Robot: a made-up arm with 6 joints. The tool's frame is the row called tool. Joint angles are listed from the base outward.
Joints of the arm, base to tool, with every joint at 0 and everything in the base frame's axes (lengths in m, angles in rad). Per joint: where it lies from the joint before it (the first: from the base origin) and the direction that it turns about. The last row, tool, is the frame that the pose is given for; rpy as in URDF.
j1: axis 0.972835 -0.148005 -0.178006 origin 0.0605 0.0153 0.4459
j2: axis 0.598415 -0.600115 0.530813 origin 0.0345 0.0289 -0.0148
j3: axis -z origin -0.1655 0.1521 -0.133
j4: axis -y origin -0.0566 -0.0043 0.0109
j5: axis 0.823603 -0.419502 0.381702 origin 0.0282 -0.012 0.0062
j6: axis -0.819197 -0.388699 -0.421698 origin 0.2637 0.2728 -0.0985
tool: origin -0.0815 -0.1 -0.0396 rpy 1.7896 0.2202 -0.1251
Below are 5 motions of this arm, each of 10 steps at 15 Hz.
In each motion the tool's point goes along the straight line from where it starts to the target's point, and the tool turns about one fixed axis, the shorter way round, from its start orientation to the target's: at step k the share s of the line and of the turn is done. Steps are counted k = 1, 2, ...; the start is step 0. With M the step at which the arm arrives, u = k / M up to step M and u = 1 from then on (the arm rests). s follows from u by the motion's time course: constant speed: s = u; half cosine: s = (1 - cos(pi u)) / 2; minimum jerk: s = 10 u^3 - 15 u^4 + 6 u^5.
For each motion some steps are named. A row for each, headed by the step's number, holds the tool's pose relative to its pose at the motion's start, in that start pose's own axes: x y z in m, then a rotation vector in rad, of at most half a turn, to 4 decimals.
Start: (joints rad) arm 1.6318 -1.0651 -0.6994 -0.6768 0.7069 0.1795
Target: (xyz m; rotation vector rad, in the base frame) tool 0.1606 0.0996 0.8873 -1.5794 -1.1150 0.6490
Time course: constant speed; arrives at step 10
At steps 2, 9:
2: -0.0301 0.0388 -0.0245 0.1590 0.0227 -0.0632
9: -0.1355 0.1747 -0.1102 0.7154 0.1021 -0.2844

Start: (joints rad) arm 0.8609 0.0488 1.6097 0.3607 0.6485 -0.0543
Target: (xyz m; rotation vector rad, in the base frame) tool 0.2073 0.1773 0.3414 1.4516 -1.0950 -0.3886
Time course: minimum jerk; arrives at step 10
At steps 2, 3, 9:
2: -0.0017 -0.0074 0.0064 -0.0390 0.0517 0.0197
3: -0.0046 -0.0210 0.0179 -0.1098 0.1455 0.0556
9: -0.0283 -0.1275 0.1089 -0.6678 0.8846 0.3379

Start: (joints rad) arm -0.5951 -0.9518 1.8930 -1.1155 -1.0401 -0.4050
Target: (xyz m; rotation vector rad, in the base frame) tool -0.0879 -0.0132 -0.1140 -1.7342 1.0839 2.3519
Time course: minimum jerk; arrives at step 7
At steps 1, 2, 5, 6, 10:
1: -0.0018 -0.0021 -0.0015 -0.0122 0.0117 -0.0068
2: -0.0114 -0.0133 -0.0090 -0.0762 0.0730 -0.0420
5: -0.0672 -0.0784 -0.0534 -0.4503 0.4315 -0.2482
6: -0.0768 -0.0895 -0.0609 -0.5142 0.4927 -0.2835
10: -0.0786 -0.0917 -0.0624 -0.5265 0.5044 -0.2902

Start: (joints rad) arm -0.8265 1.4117 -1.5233 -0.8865 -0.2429 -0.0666
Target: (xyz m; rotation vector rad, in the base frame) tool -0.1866 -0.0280 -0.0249 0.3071 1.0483 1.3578
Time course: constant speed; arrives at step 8
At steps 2, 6, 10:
2: -0.0062 0.0280 -0.0169 0.0372 -0.0567 0.0867
6: -0.0187 0.0840 -0.0507 0.1117 -0.1700 0.2600
10: -0.0249 0.1120 -0.0676 0.1489 -0.2267 0.3466

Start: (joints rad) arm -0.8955 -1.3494 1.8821 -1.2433 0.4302 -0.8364
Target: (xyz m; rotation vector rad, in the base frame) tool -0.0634 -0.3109 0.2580 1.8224 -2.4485 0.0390
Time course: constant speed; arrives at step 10
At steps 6, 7, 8, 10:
6: -0.0313 -0.0406 0.0491 0.0790 -0.3351 -0.0478
7: -0.0365 -0.0474 0.0573 0.0921 -0.3909 -0.0558
8: -0.0417 -0.0542 0.0655 0.1053 -0.4468 -0.0638
10: -0.0521 -0.0677 0.0819 0.1316 -0.5585 -0.0797

